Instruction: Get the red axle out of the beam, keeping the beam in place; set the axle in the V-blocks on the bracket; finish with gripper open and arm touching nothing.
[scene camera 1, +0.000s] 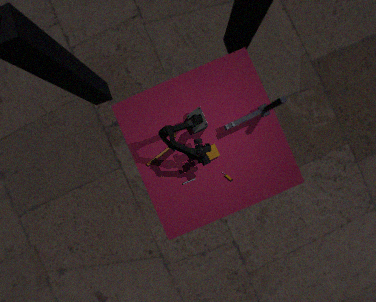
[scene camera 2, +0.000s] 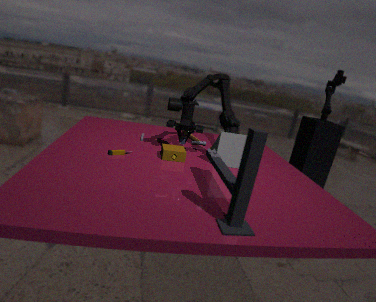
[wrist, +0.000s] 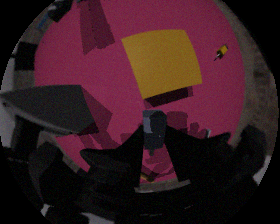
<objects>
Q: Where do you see my gripper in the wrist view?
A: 151, 126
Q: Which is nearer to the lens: the yellow block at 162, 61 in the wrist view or the upright peg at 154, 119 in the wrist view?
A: The upright peg.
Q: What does my gripper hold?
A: An upright peg.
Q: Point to a dark grey beam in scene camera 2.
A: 241, 187
</objects>
